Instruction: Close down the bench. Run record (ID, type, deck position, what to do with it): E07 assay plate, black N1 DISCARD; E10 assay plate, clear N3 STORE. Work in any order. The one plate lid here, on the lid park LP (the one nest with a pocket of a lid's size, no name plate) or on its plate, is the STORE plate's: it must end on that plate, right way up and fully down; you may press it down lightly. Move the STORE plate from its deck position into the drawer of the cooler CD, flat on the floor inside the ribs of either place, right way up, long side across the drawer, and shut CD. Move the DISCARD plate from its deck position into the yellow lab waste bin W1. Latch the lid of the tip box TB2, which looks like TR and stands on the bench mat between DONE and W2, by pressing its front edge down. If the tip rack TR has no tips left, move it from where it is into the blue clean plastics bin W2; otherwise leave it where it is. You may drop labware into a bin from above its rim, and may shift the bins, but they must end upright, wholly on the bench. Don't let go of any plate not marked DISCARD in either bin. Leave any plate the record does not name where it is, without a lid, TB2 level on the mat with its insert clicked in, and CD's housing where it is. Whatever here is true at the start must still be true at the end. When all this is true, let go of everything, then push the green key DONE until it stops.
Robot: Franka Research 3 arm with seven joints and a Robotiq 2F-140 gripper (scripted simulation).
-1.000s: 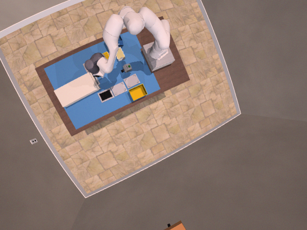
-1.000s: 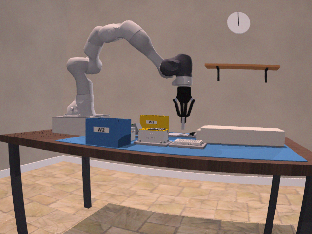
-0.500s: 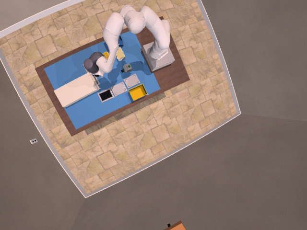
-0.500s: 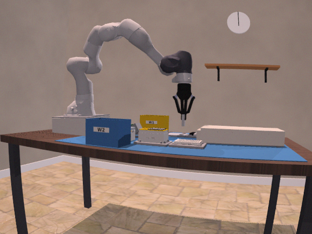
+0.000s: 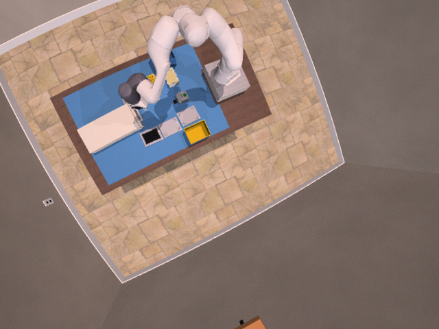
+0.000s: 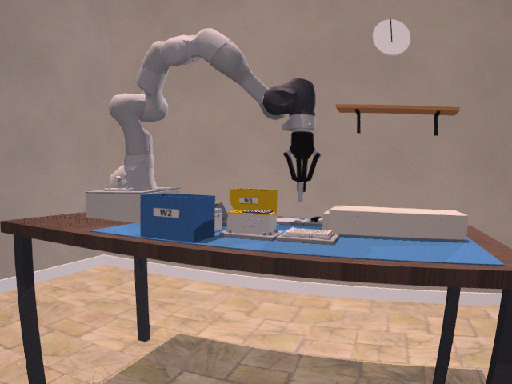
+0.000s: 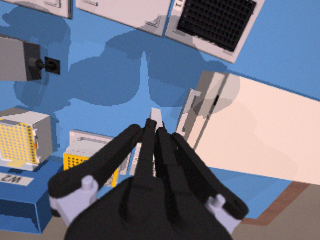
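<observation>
Now: hand 9 cm short of the black plate, 19 cm to the right of it and 11 cm above it. The rest, counted from my hand: tip rack TR (13 cm behind, 19 cm to the right, 7 cm below); then clear plate (5 cm ahead, 19 cm to the right, 11 cm below); then white plate lid (19 cm ahead, 1 cm to the right, 10 cm below).
</observation>
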